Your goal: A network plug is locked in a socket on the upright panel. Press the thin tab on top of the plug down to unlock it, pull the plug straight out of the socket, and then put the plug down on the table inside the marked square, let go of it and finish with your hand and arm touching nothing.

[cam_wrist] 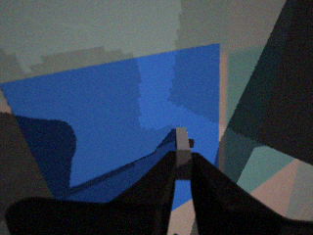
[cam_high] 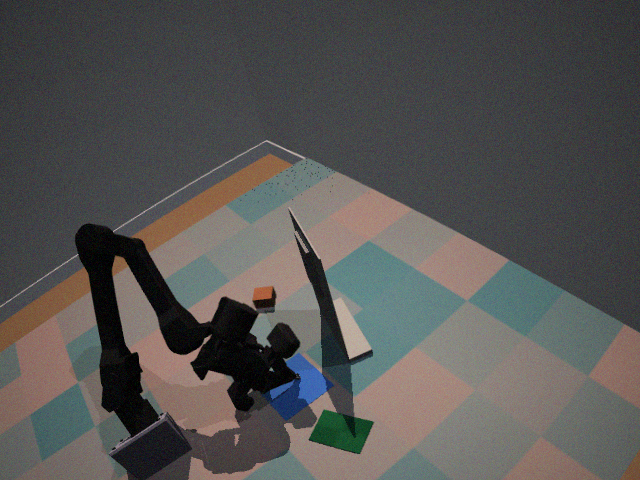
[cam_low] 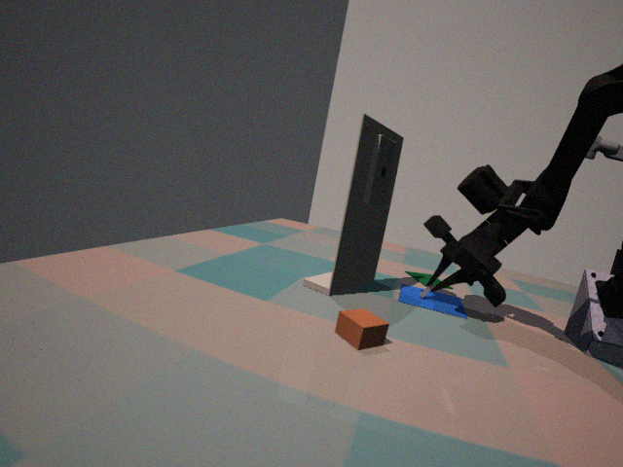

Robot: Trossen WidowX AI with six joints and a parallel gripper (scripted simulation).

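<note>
Now: the grey network plug right at my gripper tip. Round my gripper tip: upright panel (14 cm ahead, 11 cm above, 2 cm to the left); green square patch (15 cm to the right, 2 cm below, 2 cm behind); blue marked square (2 cm below, 1 cm behind).
</note>
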